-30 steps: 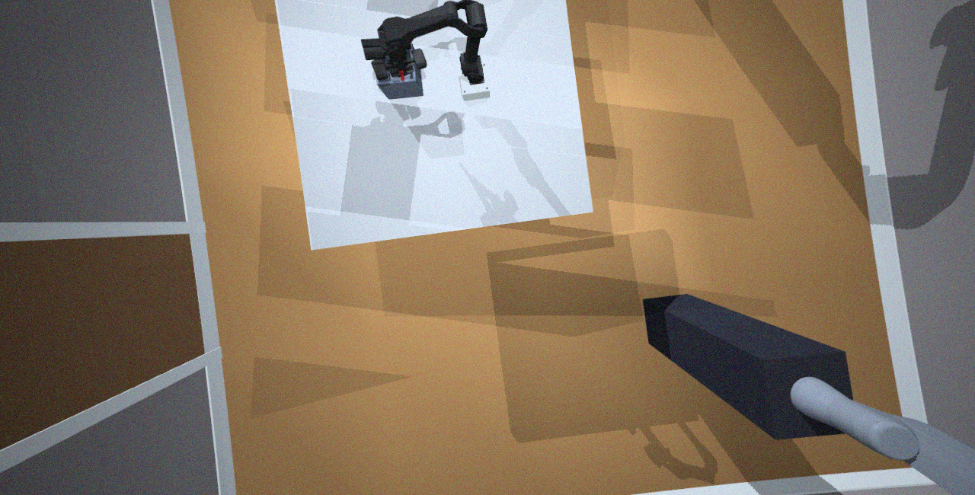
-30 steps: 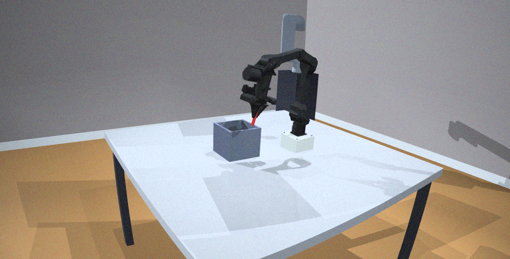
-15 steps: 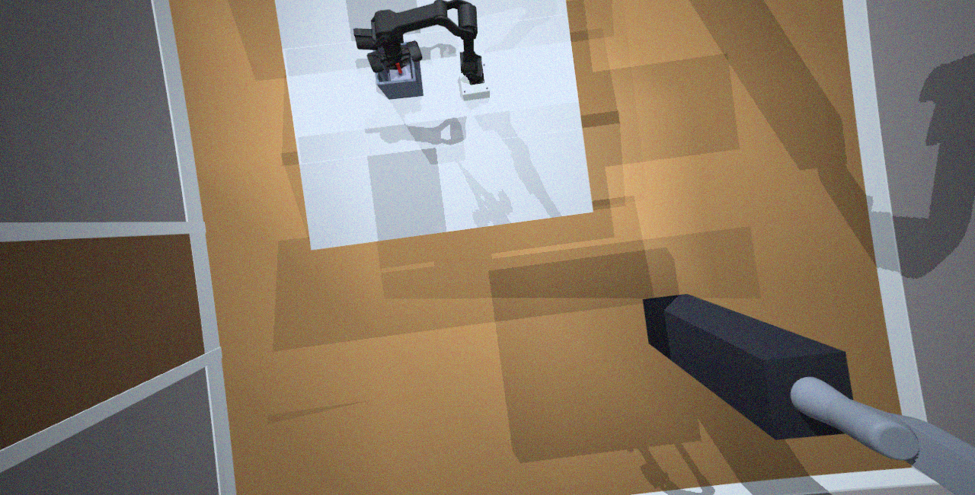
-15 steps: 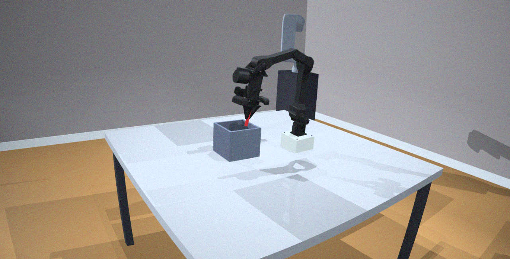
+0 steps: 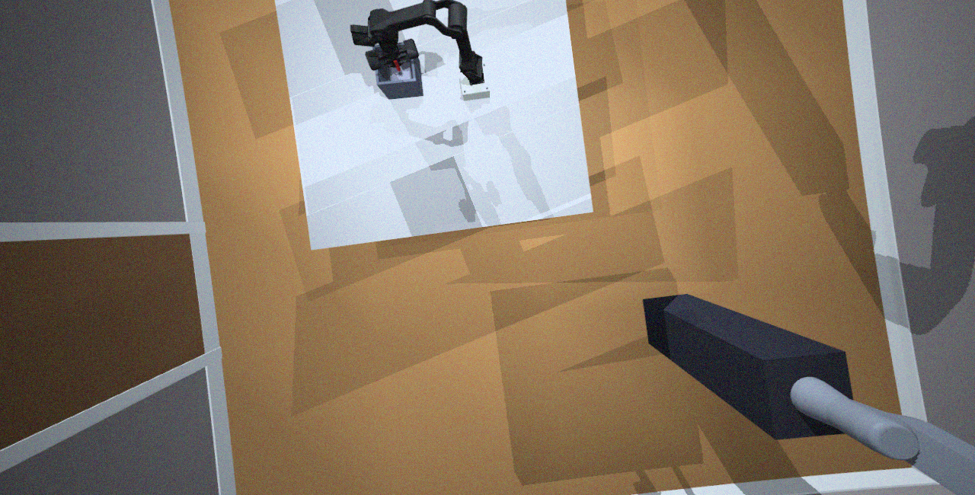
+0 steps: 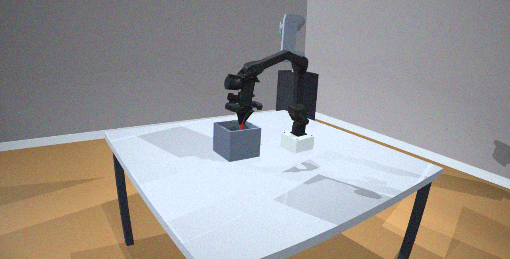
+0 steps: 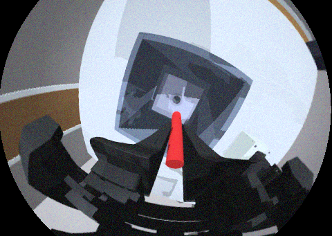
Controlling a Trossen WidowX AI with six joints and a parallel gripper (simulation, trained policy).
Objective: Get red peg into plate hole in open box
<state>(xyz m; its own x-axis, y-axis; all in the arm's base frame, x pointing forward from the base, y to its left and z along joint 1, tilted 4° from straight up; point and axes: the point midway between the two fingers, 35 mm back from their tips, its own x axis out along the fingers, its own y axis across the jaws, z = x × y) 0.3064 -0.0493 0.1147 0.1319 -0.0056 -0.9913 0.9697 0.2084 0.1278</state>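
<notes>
Right now the red peg is 1 cm above my gripper tip.
</notes>
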